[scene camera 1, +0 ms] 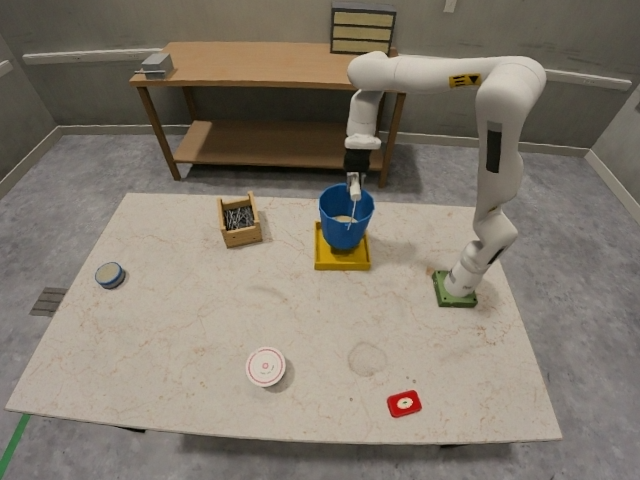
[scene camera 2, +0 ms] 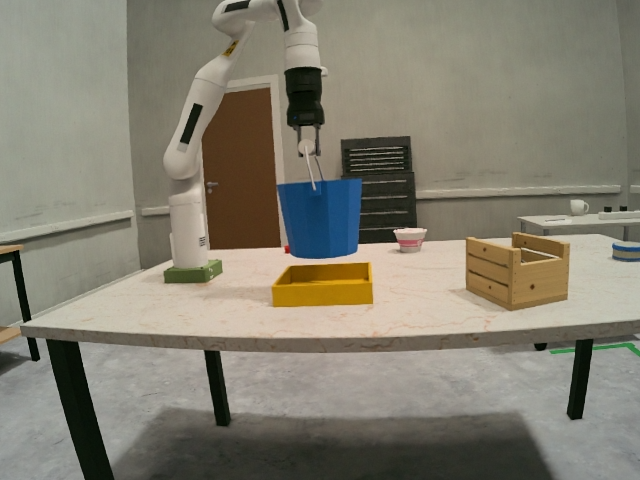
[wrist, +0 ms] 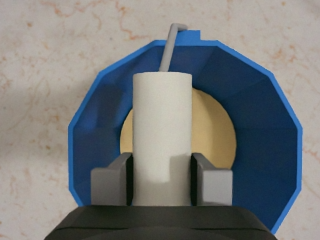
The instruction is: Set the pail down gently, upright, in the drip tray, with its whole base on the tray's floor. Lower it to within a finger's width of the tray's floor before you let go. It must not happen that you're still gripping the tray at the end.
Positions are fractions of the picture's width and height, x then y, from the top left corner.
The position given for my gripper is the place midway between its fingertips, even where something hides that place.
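Scene:
You can find my gripper in the wrist view (0.50,0.71), and the gripper shows in scene camera 1 (0.55,0.40) and in scene camera 2 (0.48,0.33) too.

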